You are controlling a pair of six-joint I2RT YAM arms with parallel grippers.
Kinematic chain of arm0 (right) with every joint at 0, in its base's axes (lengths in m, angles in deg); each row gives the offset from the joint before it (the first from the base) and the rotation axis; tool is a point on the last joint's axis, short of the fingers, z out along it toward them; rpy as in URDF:
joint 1: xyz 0 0 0.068 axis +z
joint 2: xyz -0.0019 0.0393 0.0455 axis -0.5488 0.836 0
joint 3: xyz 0.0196 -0.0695 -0.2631 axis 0.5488 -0.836 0
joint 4: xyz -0.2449 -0.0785 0.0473 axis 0.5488 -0.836 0
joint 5: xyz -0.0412 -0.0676 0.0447 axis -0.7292 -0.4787 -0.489
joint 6: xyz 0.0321 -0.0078 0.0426 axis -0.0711 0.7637 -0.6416
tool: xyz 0 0 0 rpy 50.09 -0.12 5.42
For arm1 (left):
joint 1: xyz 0 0 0.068 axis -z
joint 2: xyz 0.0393 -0.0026 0.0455 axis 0.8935 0.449 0
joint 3: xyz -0.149 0.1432 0.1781 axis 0.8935 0.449 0
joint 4: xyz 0.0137 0.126 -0.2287 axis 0.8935 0.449 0
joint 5: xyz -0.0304 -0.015 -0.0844 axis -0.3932 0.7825 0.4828
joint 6: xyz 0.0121 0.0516 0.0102 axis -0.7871 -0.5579 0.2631
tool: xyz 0 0 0 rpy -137.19 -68.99 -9.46
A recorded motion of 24 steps. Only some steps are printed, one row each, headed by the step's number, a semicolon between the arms.
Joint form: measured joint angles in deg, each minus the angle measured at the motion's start. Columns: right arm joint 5, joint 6, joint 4, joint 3, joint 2, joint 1; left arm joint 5, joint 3, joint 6, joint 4, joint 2, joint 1.
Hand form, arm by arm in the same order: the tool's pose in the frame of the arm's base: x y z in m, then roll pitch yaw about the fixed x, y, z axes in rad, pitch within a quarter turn. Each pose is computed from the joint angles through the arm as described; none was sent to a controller.
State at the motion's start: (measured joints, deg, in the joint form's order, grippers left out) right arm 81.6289 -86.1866 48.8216 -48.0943 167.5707 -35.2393; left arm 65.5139 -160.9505 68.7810 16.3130 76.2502 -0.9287
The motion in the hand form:
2: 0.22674 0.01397 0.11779 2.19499 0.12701 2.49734; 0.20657 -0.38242 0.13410 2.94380 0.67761 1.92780
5: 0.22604 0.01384 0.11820 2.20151 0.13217 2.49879; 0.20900 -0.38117 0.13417 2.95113 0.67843 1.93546
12: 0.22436 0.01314 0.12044 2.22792 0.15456 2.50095; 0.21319 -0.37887 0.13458 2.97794 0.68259 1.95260
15: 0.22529 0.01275 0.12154 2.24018 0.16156 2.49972; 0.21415 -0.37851 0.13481 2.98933 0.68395 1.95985
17: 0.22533 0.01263 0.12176 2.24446 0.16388 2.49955; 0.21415 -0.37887 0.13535 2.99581 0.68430 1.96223
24: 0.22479 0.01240 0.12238 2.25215 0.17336 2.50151; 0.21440 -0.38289 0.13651 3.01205 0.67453 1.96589
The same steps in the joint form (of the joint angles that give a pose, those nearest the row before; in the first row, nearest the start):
2: -0.41 0.24 -0.72 0.00 -0.44 -0.09; 0.35 -0.06 0.04 -0.15 0.00 -0.22
5: -0.74 0.68 -1.29 0.00 -0.77 -0.09; 0.74 -0.09 0.09 -0.13 0.00 -0.61
12: -2.27 2.23 -3.45 0.22 -1.97 -0.09; 2.14 -0.09 0.31 -0.13 -0.07 -1.36
15: -2.99 2.71 -4.37 0.68 -2.07 -0.09; 2.65 -0.15 0.50 -0.06 -0.07 -1.53
17: -3.24 2.88 -4.65 0.76 -2.14 -0.09; 2.93 -0.31 0.61 0.11 -0.07 -1.53
24: -3.72 3.45 -5.16 0.79 -2.49 -0.09; 3.56 -1.86 0.87 1.66 0.59 -1.35

